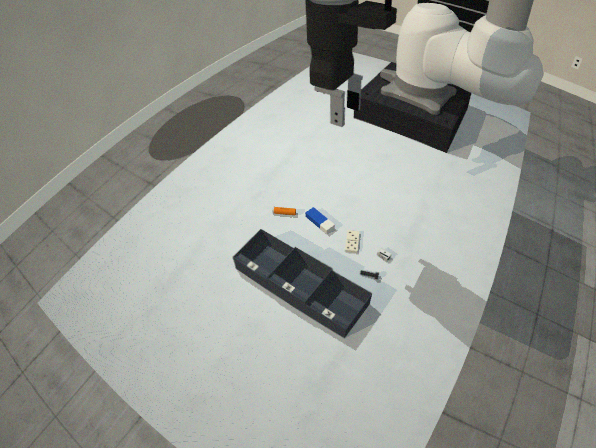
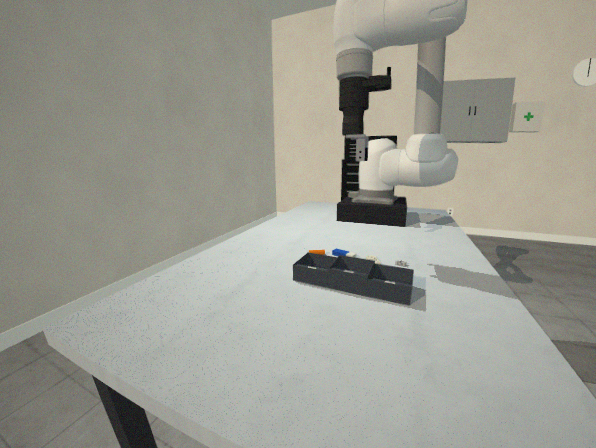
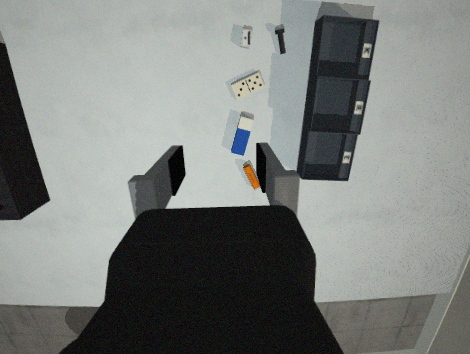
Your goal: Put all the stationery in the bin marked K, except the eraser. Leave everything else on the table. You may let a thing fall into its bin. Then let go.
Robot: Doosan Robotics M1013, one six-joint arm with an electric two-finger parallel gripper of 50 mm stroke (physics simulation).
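Observation:
The gripper [image 1: 345,116] appears again in image 2 [image 2: 361,161] and image 3 [image 3: 220,159]. A dark three-compartment tray [image 1: 309,285] shares the scene with it, and image 2 [image 2: 364,277] and image 3 [image 3: 338,86] show the tray too.

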